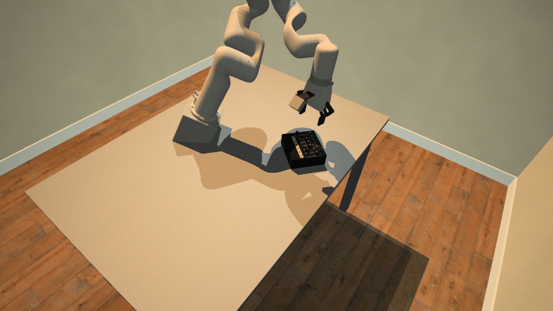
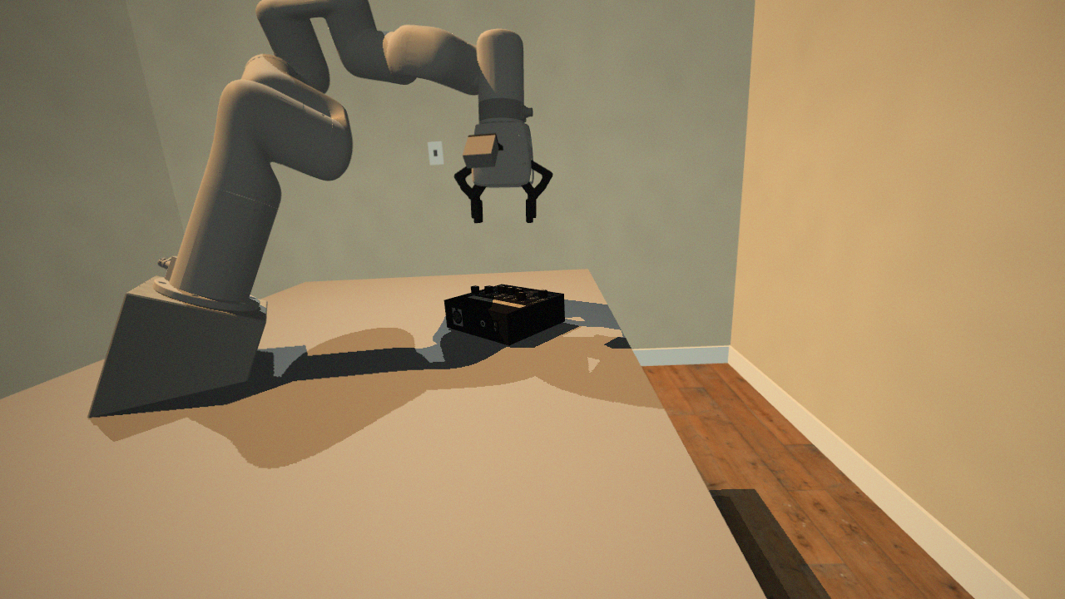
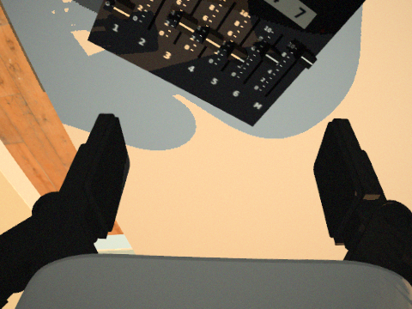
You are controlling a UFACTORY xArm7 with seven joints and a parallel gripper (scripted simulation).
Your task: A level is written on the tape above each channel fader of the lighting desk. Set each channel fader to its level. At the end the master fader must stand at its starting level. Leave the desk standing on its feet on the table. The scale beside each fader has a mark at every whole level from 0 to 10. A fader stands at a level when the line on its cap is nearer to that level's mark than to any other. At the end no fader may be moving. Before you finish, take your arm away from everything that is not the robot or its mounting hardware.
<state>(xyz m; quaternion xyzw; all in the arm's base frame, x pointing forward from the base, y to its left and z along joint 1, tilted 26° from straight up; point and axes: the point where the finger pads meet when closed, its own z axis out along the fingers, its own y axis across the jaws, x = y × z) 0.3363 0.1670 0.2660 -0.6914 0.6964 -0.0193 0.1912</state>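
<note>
Right now my hand is 7 cm short of the channel 1 fader cap, 2 cm to the left of it and 13 cm above it. From my hand the other things lie so: channel 5 fader cap: 2 cm behind, 1 cm to the left, 13 cm below; channel 4 fader cap: 13 cm below; channel 3 fader cap: 2 cm ahead, 1 cm to the right, 13 cm below.
</note>
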